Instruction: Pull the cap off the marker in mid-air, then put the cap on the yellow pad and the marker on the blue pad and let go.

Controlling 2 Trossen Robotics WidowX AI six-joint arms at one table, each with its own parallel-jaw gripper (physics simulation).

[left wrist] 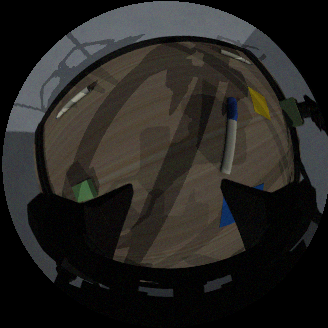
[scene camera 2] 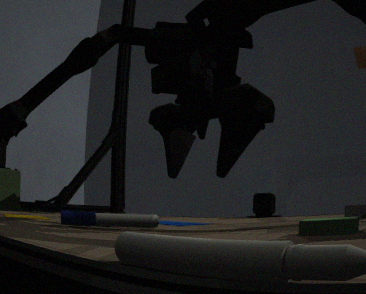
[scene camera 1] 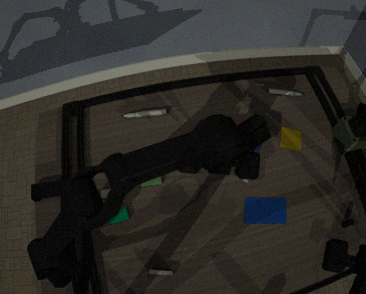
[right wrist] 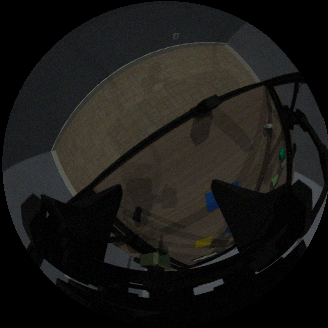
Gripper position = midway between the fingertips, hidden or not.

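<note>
My left gripper (scene camera 2: 194,177), (left wrist: 177,186) and (scene camera 1: 218,169). My right gripper (right wrist: 166,187).
</note>
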